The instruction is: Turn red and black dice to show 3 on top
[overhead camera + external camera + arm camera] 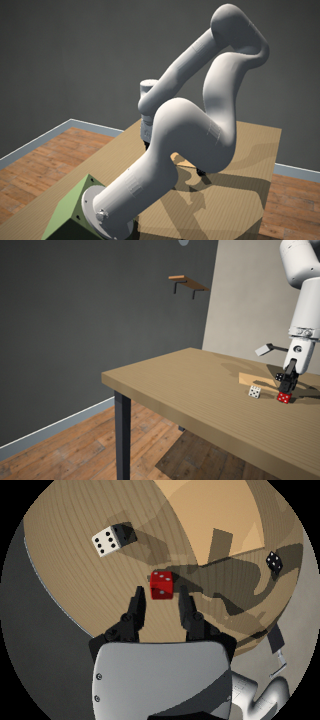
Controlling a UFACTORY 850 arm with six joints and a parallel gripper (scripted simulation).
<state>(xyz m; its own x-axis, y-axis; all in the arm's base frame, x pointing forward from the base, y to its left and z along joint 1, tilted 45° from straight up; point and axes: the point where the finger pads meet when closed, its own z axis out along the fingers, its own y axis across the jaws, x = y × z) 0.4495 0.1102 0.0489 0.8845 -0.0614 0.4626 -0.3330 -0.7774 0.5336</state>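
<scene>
Now: hand 4 cm above the red die. Round my hand: tan mat 8 cm ahead, 12 cm to the right, 5 cm below; then black die 2 cm behind, 23 cm to the right, 4 cm below; then white die 9 cm ahead, 3 cm to the left, 4 cm below.
</scene>
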